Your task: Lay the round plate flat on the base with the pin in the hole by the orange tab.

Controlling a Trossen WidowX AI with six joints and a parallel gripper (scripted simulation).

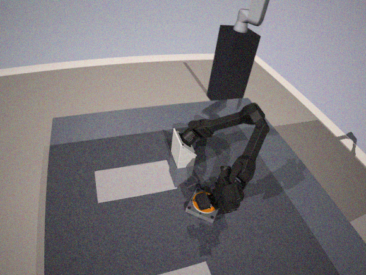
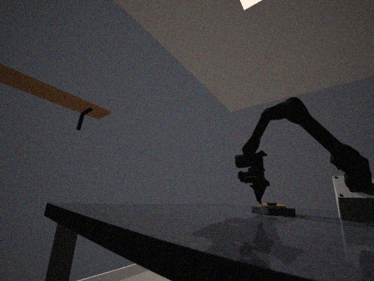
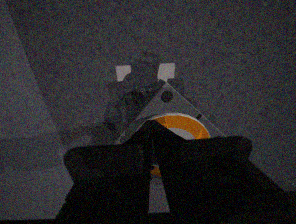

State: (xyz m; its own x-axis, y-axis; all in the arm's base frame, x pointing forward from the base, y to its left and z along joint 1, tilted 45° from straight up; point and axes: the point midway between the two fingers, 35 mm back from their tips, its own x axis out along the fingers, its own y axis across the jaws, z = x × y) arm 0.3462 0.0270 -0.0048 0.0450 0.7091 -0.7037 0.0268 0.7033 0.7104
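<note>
Now: gripper tip 30 mm past the round plate, 20 mm to the left of it and 10 mm above it. Round my gripper tip: base 50 mm behind, 20 mm to the right, 20 mm below.
</note>
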